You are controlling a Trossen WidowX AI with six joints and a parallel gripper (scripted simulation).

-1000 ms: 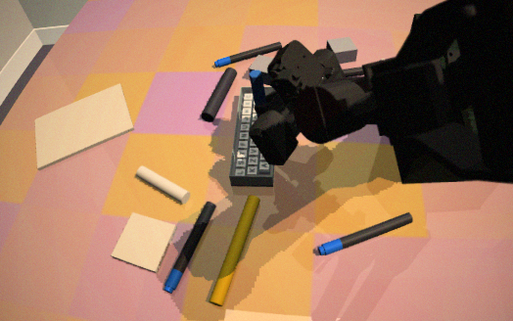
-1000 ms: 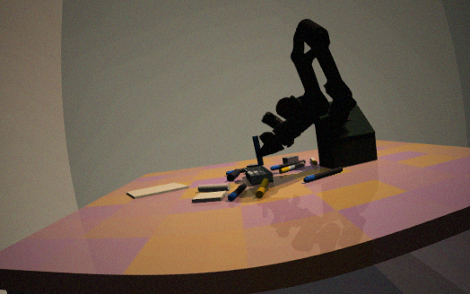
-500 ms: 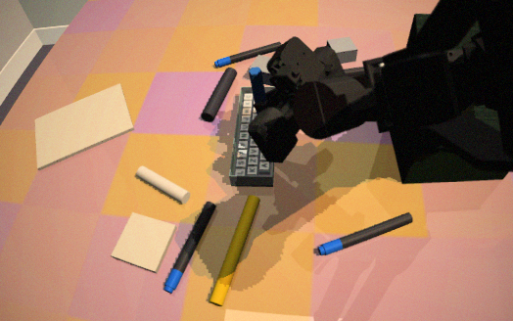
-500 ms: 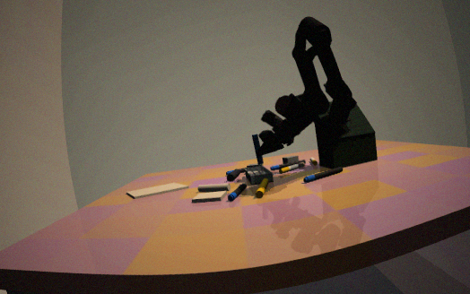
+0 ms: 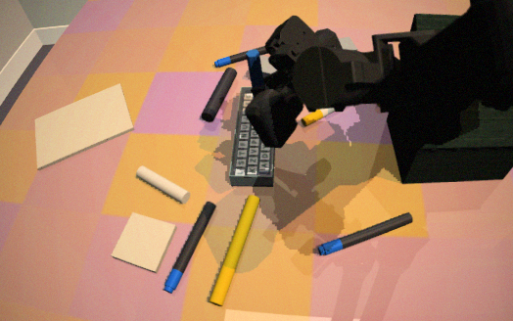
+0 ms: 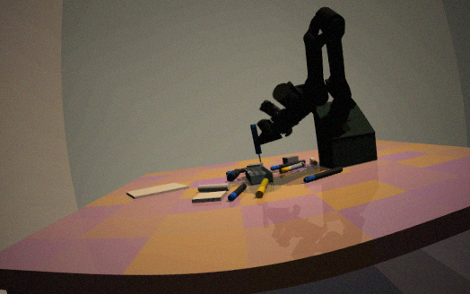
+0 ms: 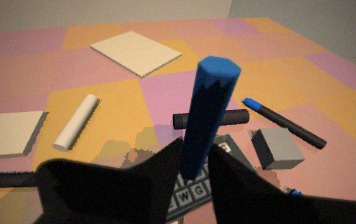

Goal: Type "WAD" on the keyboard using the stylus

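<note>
The yellow marker is 50 mm ahead of my gripper tip, 200 mm to the left of it and 100 mm below it. Round my gripper tip: black cylinder 70 mm ahead, 90 mm to the right, 90 mm below; then stylus 20 mm below; then white cylinder 160 mm ahead, 90 mm to the left, 100 mm below.
</note>
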